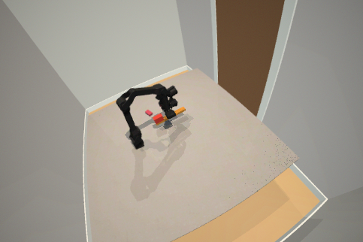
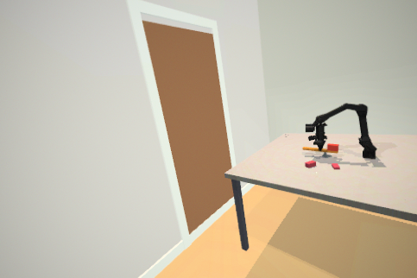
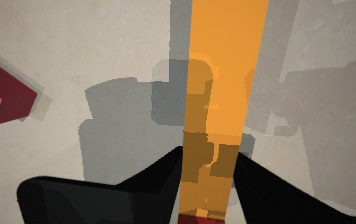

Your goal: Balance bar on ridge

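Now: gripper tip 30 mm past the ridge and 30 mm above it.
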